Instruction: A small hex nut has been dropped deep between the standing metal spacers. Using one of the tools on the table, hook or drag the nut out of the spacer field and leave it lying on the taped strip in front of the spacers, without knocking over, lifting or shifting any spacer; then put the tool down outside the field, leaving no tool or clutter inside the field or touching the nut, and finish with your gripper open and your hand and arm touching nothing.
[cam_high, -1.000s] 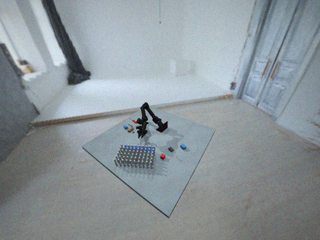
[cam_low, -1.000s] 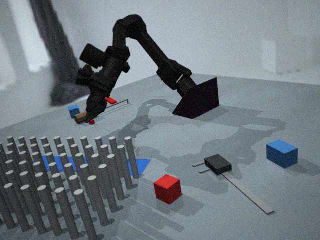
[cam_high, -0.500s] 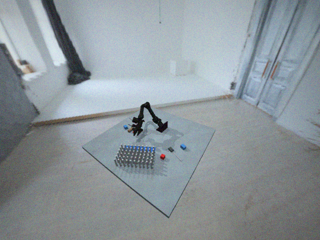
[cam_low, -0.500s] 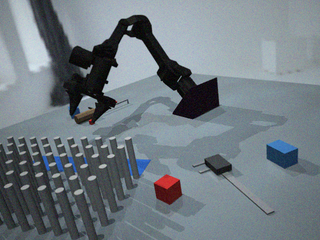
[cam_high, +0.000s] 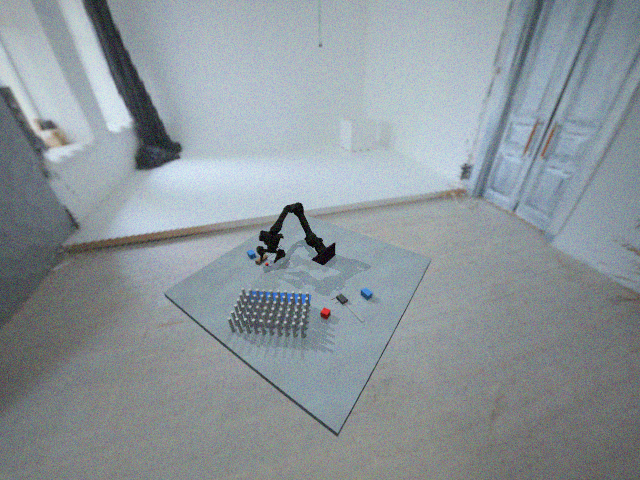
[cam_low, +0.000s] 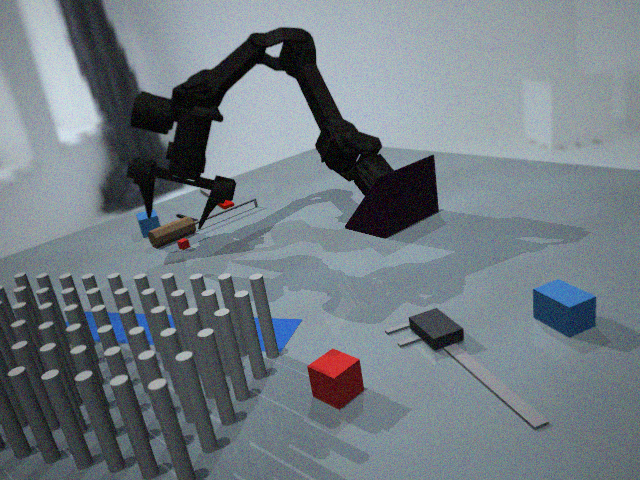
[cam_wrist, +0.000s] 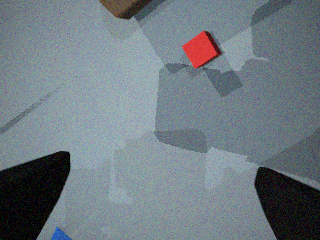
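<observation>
The small red cube lies 20 mm behind my gripper tip, 50 mm to the right of it and 60 mm below it. From my gripper tip the other things lie so: red-handled tool 210 mm behind, 290 mm to the right, 60 mm below; L-shaped piece 100 mm behind, 190 mm to the right, 70 mm below; blue taped strip 130 mm ahead, 240 mm to the left, 70 mm below.
</observation>
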